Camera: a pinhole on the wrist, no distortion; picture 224 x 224 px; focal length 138.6 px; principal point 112.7 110.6 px. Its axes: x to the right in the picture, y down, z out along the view. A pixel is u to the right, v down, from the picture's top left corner.
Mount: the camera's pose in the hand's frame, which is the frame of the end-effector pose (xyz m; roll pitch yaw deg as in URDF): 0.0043 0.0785 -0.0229 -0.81 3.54 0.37
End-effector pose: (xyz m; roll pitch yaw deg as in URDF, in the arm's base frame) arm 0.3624 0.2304 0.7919 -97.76 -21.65 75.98
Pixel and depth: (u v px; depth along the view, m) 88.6 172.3 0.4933
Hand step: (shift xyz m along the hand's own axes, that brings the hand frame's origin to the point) -0.0525 0.3047 0.4716
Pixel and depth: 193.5 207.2 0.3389
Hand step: 0.2206 0.3209 0.2998
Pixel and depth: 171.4 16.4 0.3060
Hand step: 0.1540 -0.1242 0.2774
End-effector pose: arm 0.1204 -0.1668 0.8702 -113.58 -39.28 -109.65
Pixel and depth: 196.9 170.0 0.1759
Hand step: 0.1212 0.1571 0.1450
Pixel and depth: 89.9 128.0 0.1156
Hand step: -0.0077 0.0946 0.0934
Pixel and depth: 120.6 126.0 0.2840
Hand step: 0.0377 0.1143 0.2591
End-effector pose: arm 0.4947 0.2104 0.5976 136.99 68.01 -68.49
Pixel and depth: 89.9 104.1 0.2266
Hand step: -0.0189 0.0709 0.2057
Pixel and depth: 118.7 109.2 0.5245
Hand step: 0.0593 0.0810 0.4992
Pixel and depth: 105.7 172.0 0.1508
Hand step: 0.0055 0.1474 0.1271
